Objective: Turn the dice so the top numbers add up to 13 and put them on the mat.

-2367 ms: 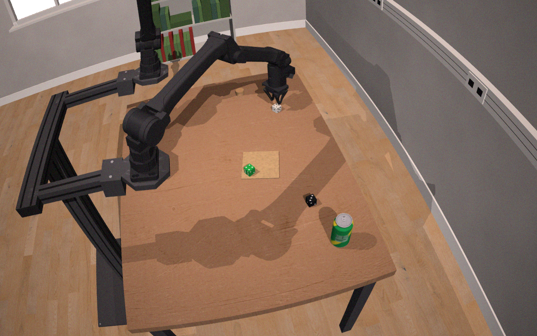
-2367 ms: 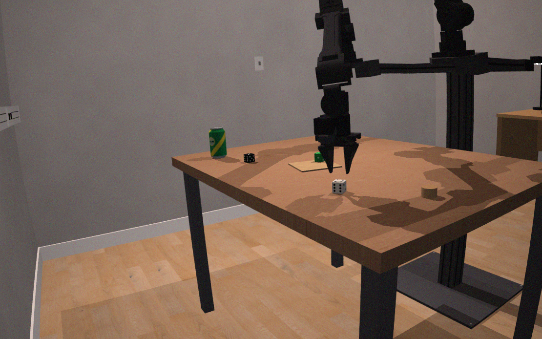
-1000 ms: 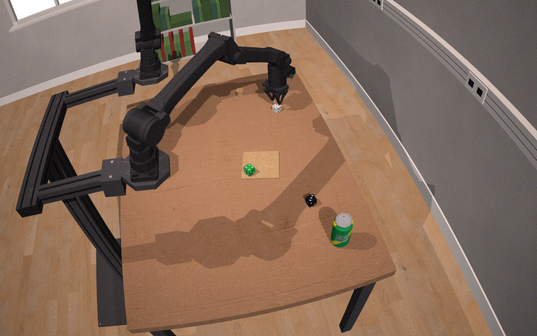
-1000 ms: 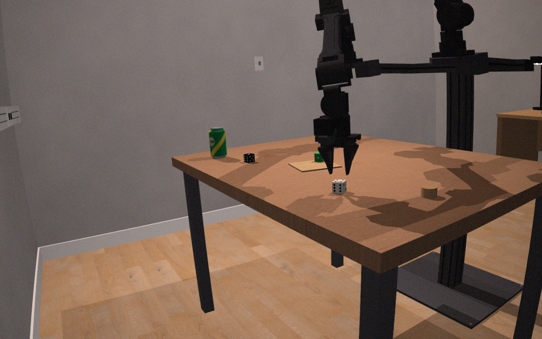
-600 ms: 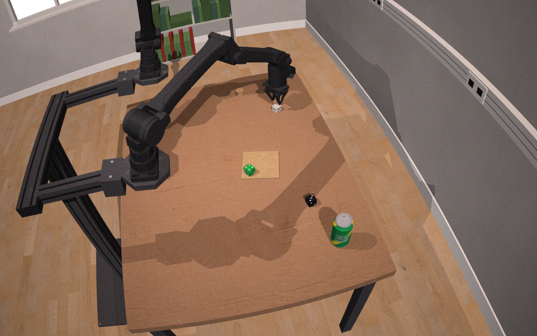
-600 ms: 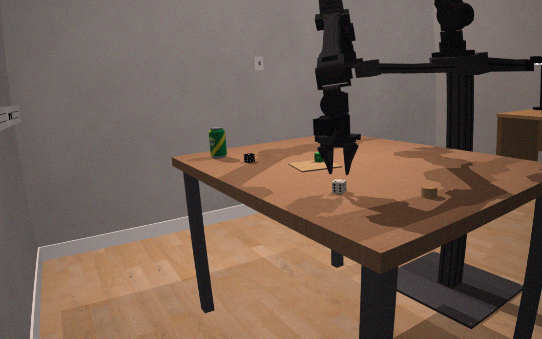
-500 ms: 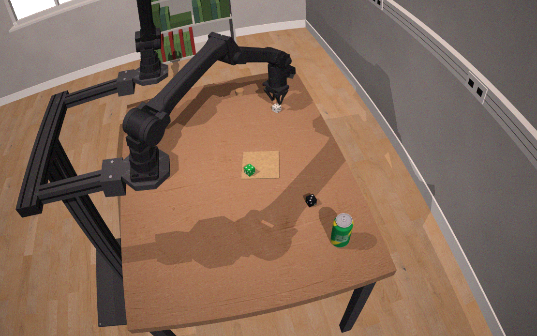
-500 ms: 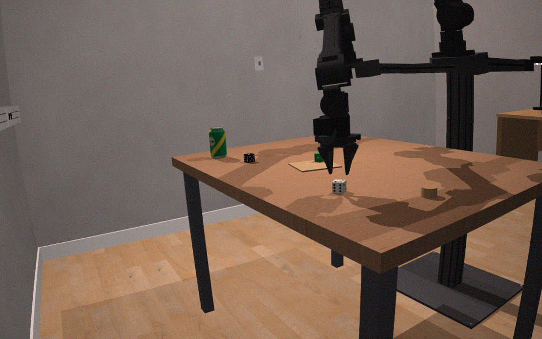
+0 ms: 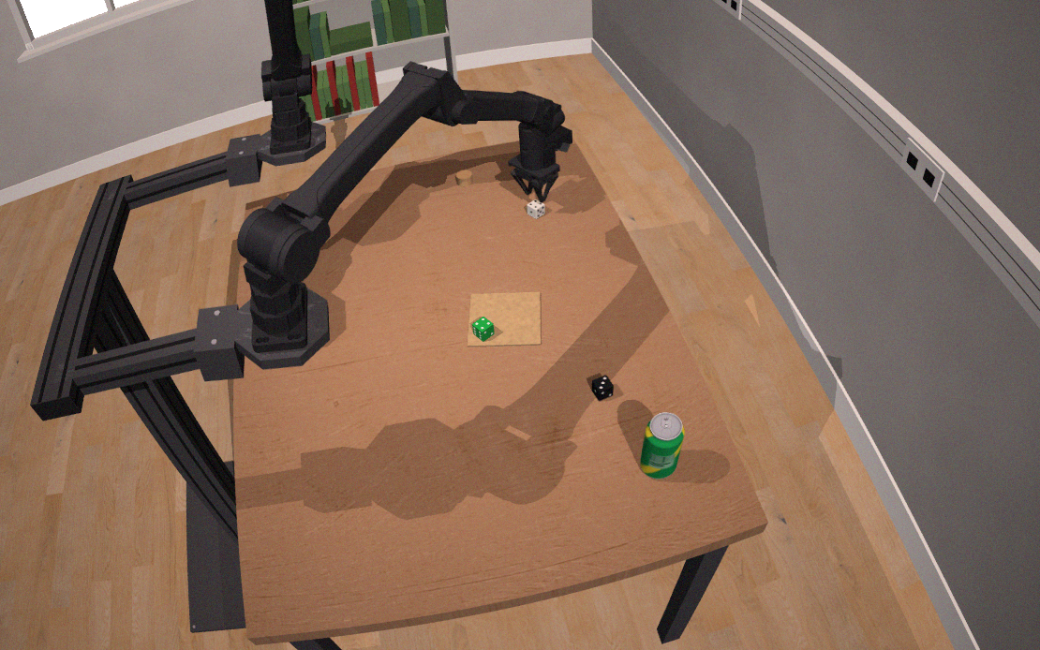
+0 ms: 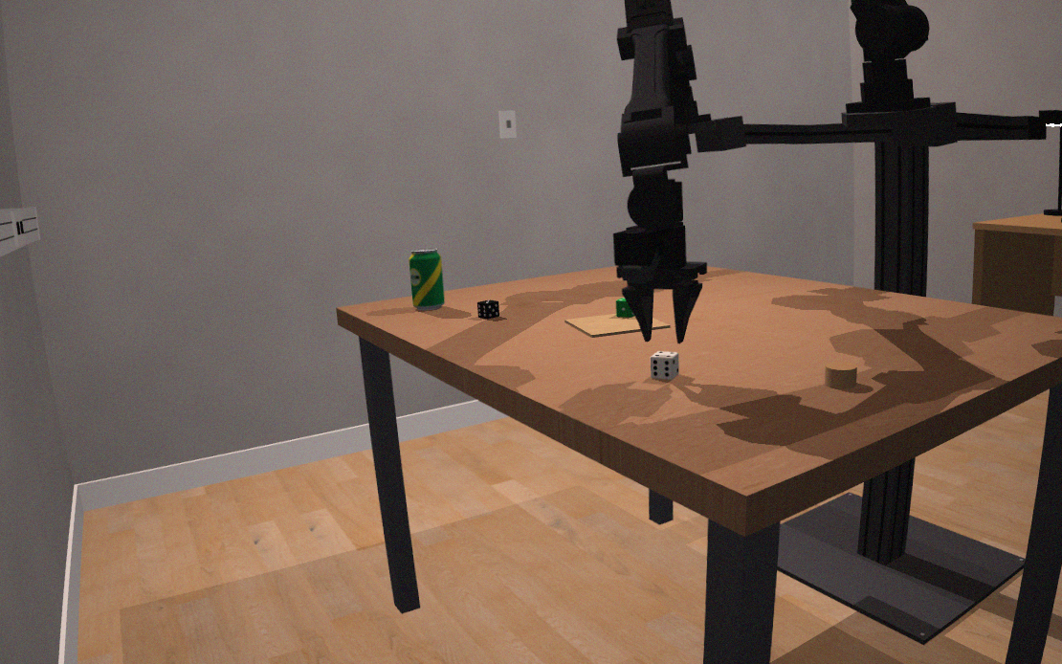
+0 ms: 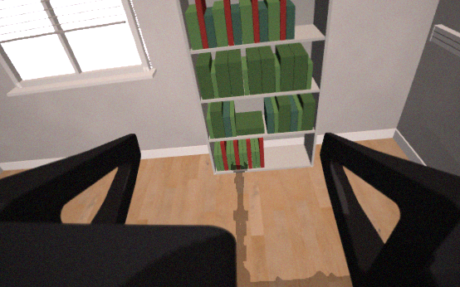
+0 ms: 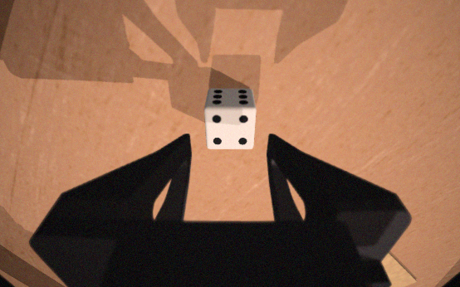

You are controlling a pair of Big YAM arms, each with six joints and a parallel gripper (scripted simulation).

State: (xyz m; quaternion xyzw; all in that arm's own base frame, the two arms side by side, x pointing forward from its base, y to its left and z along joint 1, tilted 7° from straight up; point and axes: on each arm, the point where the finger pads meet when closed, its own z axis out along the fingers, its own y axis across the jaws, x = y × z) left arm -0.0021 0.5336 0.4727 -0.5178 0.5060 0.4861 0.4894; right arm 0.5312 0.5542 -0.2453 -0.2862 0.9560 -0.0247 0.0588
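Now: the mat 31 cm to the right of my right hand, 14 cm behind it and 5 cm below it. From my right hand the other things lie so: green die 34 cm to the right, 19 cm behind, 4 cm below; small wooden cylinder 18 cm to the left, 14 cm behind, 4 cm below.
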